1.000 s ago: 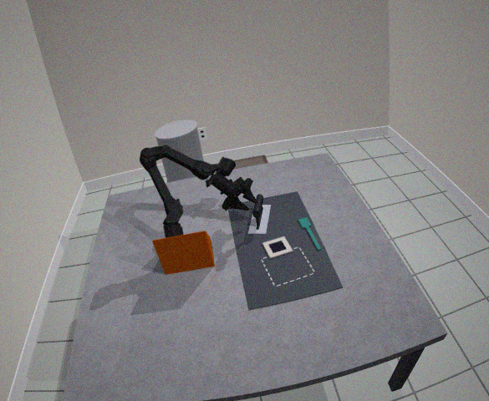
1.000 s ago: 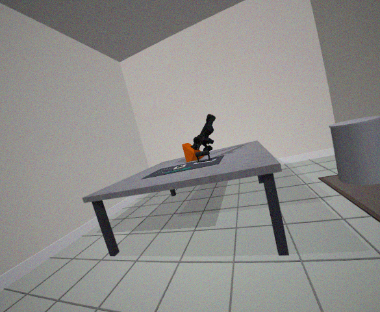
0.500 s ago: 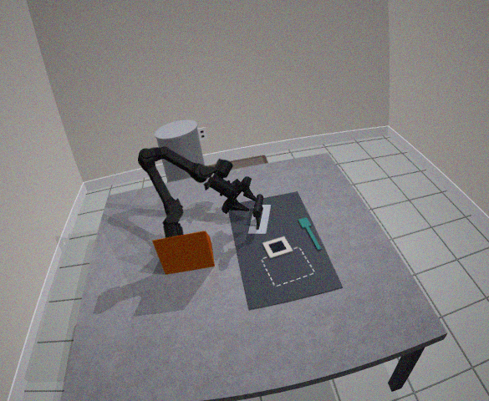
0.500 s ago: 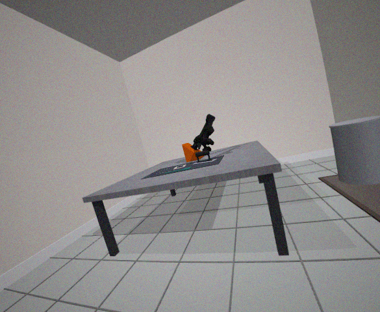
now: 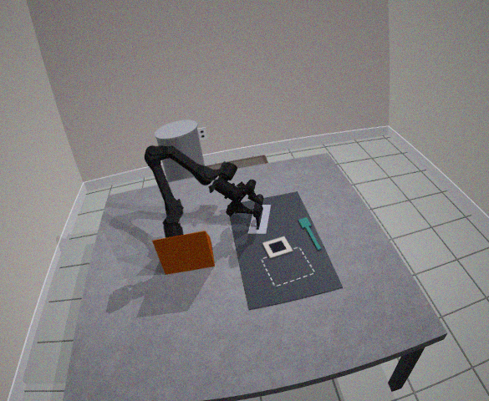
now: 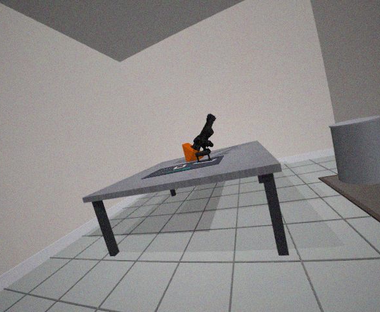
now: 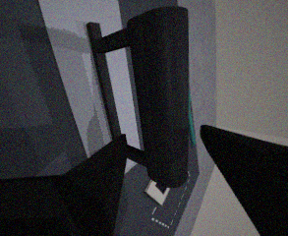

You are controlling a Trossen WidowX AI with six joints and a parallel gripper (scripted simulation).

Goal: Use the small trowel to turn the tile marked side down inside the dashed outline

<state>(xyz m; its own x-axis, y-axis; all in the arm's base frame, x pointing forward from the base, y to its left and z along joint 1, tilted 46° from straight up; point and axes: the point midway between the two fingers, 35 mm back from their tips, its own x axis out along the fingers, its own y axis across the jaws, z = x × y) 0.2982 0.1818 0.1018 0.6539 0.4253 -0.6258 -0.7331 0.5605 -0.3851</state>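
Now: gripper tip 70 mm short of the dark mat, 140 mm to the left of it and 90 mm above it. The rest, counted from my gripper tip: teal trowel (200 mm ahead, 100 mm to the right, 70 mm below); beige square tile (60 mm ahead, 180 mm to the right, 70 mm below).
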